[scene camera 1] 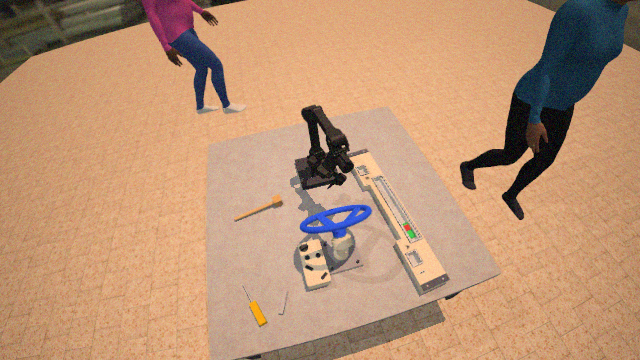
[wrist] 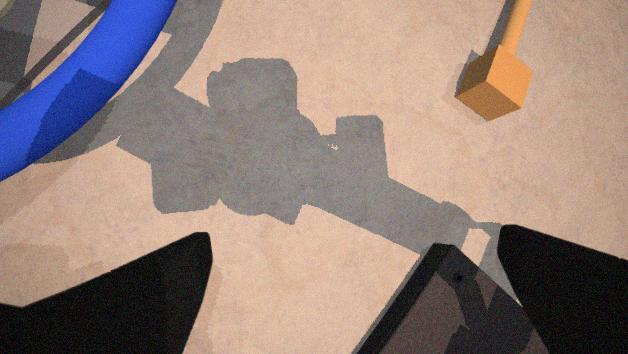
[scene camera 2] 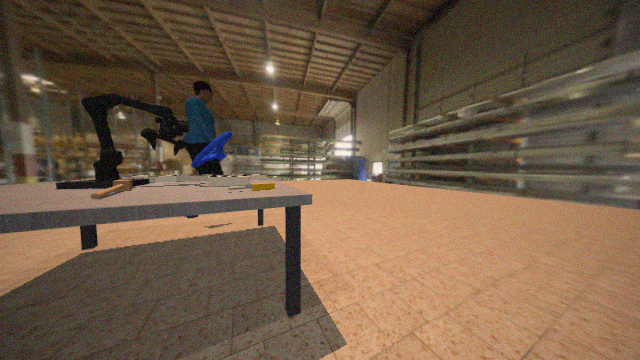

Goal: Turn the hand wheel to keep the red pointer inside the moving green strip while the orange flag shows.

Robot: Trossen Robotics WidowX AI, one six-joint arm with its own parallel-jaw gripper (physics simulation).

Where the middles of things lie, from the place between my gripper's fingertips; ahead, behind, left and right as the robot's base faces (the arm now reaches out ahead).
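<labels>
Distances from my hand: wooden mallet [wrist: 495, 84] 9 cm behind, 32 cm to the right and 16 cm below; beige block [scene camera 1: 314, 276] 14 cm to the right, 30 cm ahead and 15 cm below; blue hand wheel [scene camera 1: 338, 229] 1 cm to the right, 3 cm above and 22 cm ahead.
</labels>
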